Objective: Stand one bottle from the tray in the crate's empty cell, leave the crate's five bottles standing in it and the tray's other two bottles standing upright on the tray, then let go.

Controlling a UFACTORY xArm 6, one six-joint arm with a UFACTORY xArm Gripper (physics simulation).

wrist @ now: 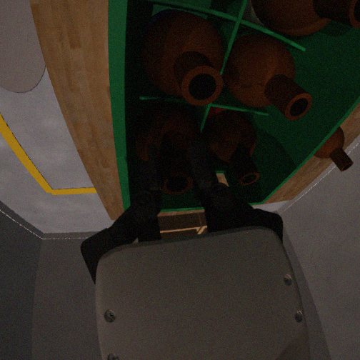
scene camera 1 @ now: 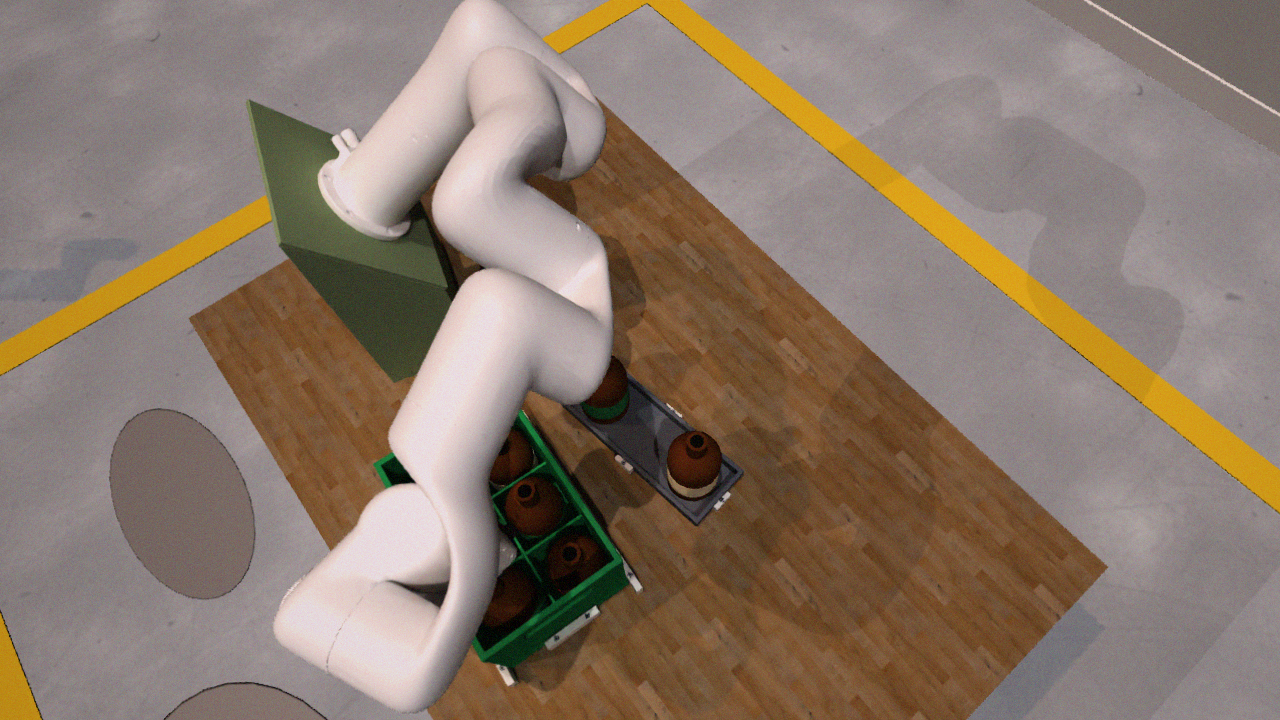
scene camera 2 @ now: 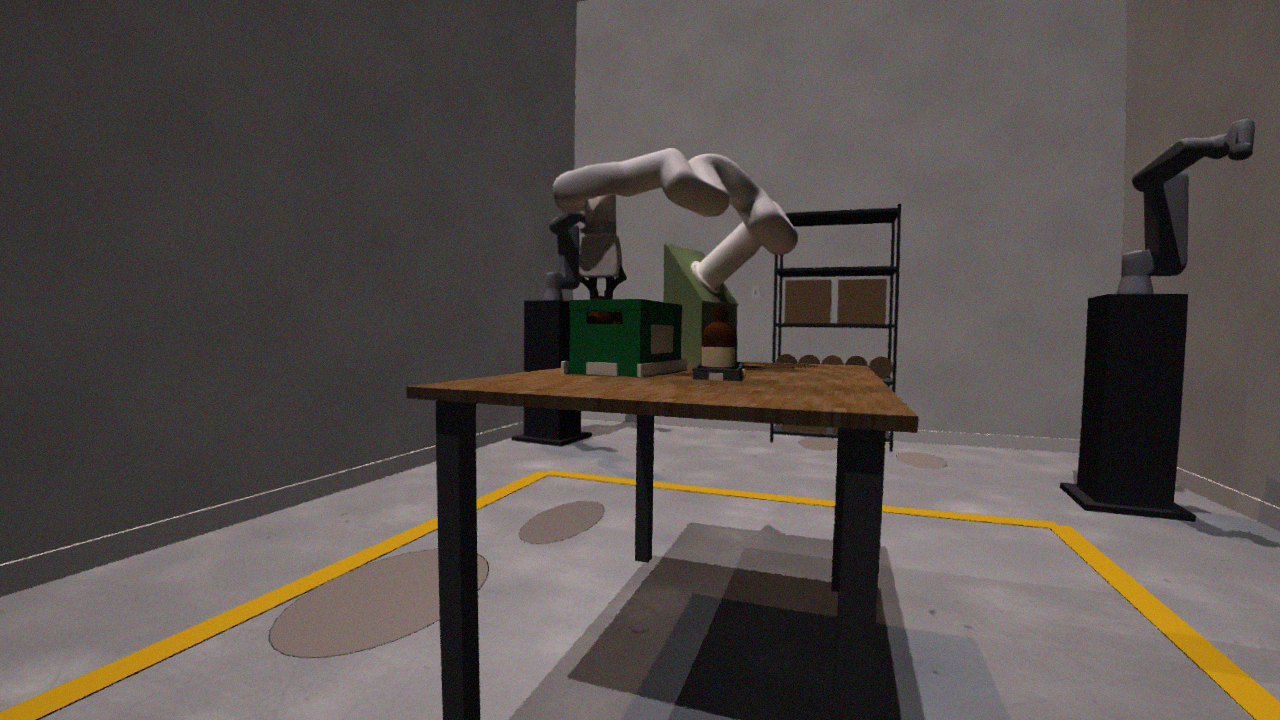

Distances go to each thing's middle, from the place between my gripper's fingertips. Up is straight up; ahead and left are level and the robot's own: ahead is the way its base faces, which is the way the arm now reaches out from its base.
The green-label bottle [scene camera 1: 610,402] is 16 cm behind my hand, 26 cm to the left of it and 8 cm below it.
